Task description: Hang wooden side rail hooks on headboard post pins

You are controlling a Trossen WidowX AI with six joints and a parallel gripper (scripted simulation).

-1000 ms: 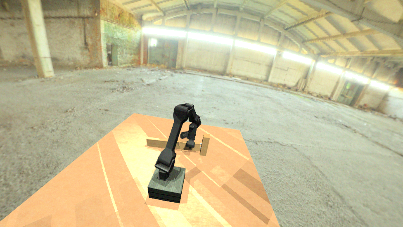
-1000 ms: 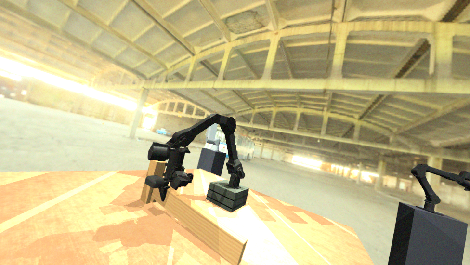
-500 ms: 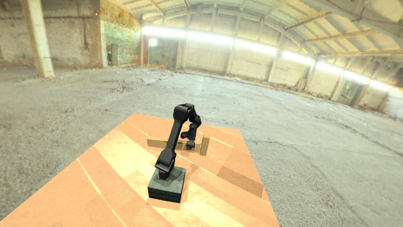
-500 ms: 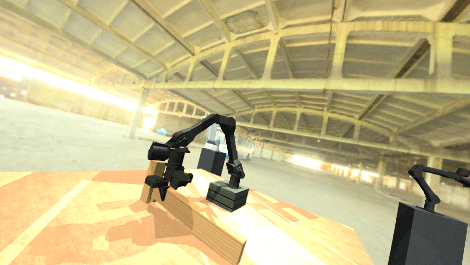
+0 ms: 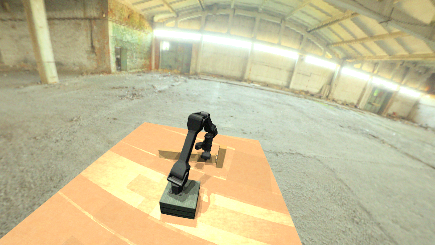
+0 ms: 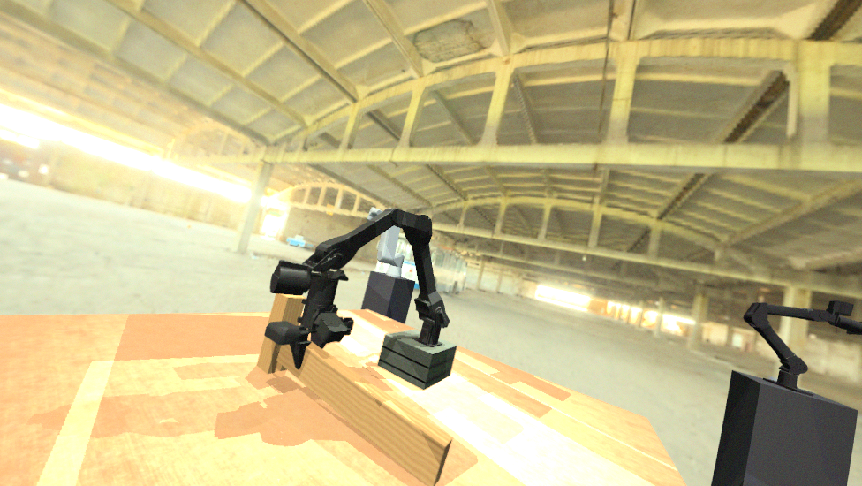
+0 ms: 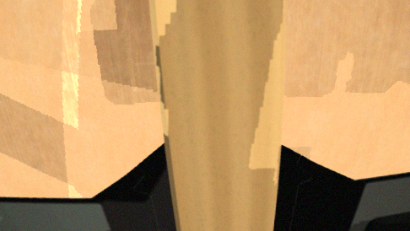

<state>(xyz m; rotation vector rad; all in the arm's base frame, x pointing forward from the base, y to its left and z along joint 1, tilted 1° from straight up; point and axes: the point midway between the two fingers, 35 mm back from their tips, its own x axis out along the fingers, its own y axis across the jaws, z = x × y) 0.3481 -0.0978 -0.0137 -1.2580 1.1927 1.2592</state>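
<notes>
My gripper tip is now 11 cm to the left of the upright headboard post, 4 cm below it and 1 cm short of it.
</notes>
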